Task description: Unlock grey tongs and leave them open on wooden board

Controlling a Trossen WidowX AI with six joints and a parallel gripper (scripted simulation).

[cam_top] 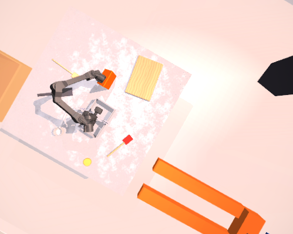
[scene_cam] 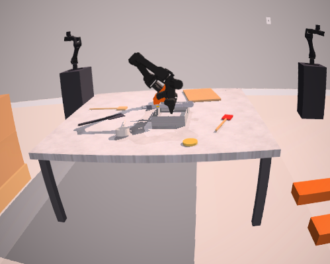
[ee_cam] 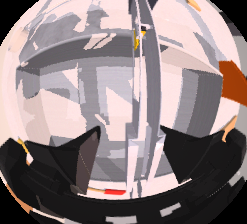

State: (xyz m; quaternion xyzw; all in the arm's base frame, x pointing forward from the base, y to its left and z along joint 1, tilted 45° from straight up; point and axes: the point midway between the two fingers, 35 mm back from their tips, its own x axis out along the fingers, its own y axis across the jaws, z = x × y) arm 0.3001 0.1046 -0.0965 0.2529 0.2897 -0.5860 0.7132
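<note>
Now: the grey roasting tin 10 mm ahead of my gripper tip. The rest, counted from my gripper tip: wooden board: 540 mm behind, 110 mm to the left, 20 mm below; red spatula: 70 mm ahead, 320 mm to the left, 20 mm below; black spatula: 60 mm ahead, 430 mm to the right, 30 mm below.
</note>
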